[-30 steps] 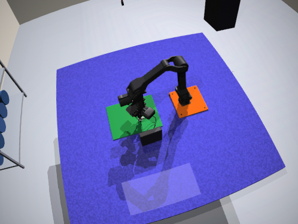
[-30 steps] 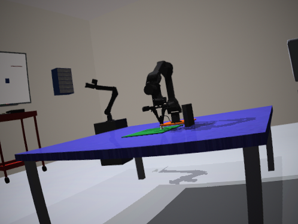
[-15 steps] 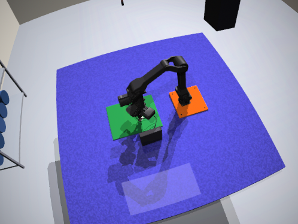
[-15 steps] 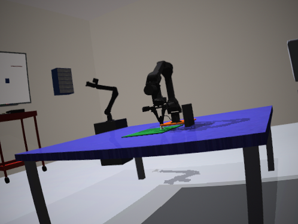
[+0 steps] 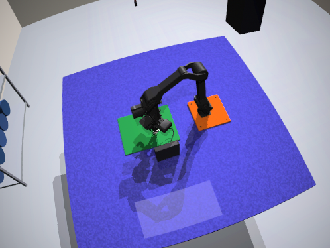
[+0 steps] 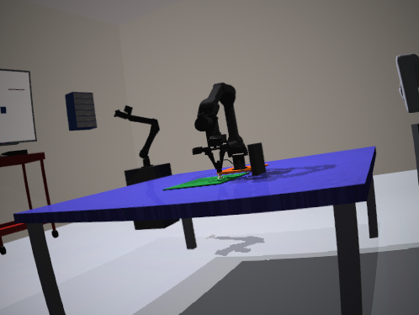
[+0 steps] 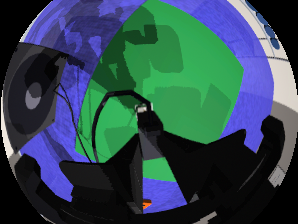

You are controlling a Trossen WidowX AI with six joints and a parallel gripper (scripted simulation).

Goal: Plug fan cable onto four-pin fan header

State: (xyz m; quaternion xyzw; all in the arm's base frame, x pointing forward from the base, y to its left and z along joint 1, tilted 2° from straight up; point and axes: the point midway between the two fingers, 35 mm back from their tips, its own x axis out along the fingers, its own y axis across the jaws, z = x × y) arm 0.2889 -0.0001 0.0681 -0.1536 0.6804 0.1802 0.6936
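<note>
My gripper tip is now 10 mm short of the plug and 10 mm below it. The rest, counted from my gripper tip: black fan 160 mm to the left, 20 mm above; then four-pin header 10 mm ahead, 40 mm below; then green board 40 mm ahead, 30 mm to the right, 50 mm below.
</note>
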